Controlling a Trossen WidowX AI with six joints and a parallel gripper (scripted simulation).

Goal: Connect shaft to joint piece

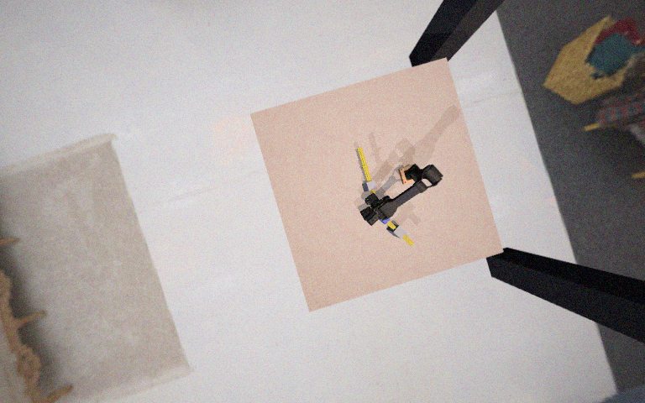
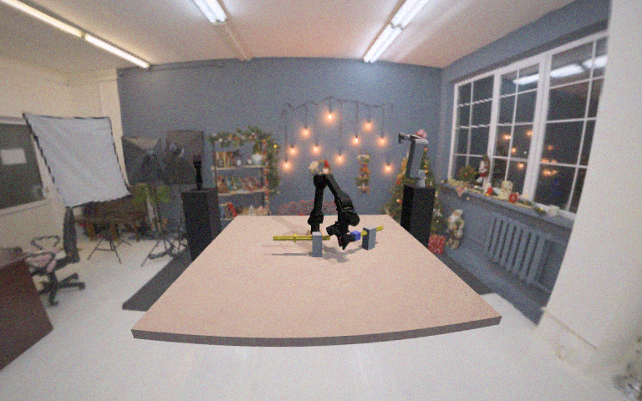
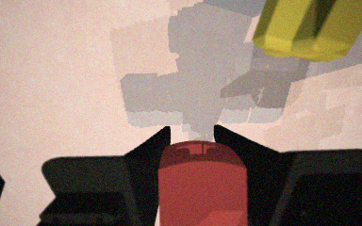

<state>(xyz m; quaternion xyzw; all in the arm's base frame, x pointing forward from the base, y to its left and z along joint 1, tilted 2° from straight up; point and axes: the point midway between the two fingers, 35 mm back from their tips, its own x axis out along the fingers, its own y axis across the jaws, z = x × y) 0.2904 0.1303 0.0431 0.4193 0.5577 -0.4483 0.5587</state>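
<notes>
The red joint piece is 2 cm to the left of my gripper tip and 5 cm above it.
</notes>
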